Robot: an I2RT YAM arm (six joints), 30 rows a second.
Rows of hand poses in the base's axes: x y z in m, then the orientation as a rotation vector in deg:
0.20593 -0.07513 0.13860 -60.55 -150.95 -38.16
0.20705 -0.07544 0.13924 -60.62 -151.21 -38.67
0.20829 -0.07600 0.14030 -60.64 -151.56 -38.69
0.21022 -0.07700 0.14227 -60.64 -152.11 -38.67
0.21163 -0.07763 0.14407 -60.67 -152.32 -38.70
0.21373 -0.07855 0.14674 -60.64 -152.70 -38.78
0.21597 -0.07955 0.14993 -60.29 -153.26 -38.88
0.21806 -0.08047 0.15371 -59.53 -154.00 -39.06
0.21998 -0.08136 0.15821 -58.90 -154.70 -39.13
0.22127 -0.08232 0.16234 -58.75 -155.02 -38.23
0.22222 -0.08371 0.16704 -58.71 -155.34 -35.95
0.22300 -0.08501 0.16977 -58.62 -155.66 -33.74
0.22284 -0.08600 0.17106 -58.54 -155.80 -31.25
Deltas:
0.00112 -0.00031 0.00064 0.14 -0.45 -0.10
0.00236 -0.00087 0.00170 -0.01 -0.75 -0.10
0.00429 -0.00187 0.00367 -0.28 -1.20 -0.06
0.00570 -0.00250 0.00547 -0.36 -1.39 -0.08
0.00780 -0.00342 0.00814 -0.49 -1.74 -0.05
0.01004 -0.00442 0.01133 -0.62 -2.19 0.21
0.01213 -0.00534 0.01511 -0.72 -2.78 0.74
0.01405 -0.00623 0.01961 -0.88 -3.31 1.19
0.01534 -0.00719 0.02374 -1.47 -3.17 1.41
0.01629 -0.00858 0.02844 -2.82 -2.46 1.74
0.01707 -0.00988 0.03117 -4.13 -1.80 2.08
0.01691 -0.01087 0.03246 -5.54 -0.91 2.44

